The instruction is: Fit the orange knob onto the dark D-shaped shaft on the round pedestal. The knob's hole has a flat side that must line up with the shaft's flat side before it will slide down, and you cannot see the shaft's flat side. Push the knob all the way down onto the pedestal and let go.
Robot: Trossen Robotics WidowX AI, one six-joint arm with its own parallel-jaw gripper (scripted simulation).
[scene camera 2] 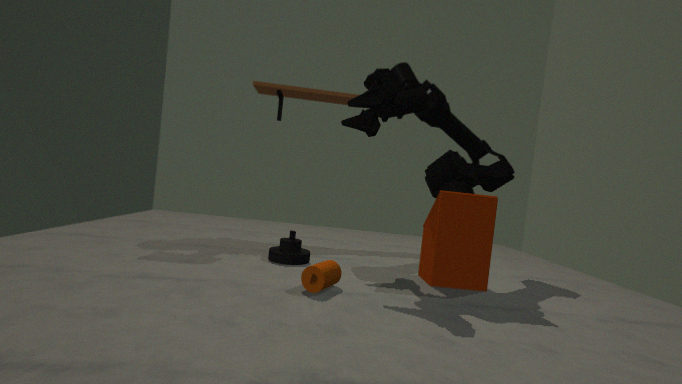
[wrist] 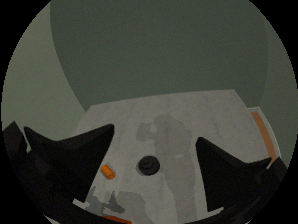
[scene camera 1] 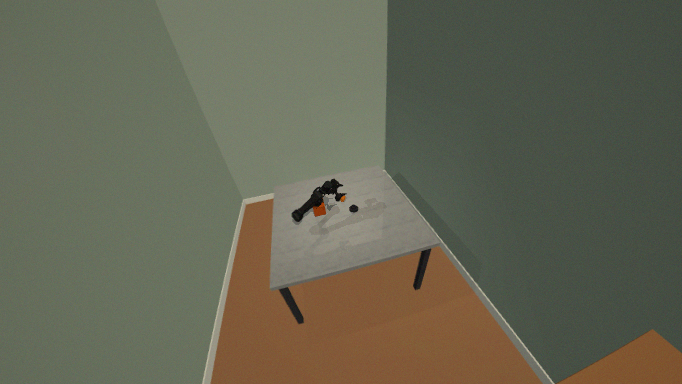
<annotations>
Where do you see a pedestal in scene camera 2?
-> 289, 252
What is my gripper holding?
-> Nothing.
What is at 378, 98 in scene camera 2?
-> My gripper.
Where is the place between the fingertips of my gripper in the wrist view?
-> At 157, 136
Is my gripper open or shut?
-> Open.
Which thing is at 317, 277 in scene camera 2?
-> An orange knob.
</annotations>
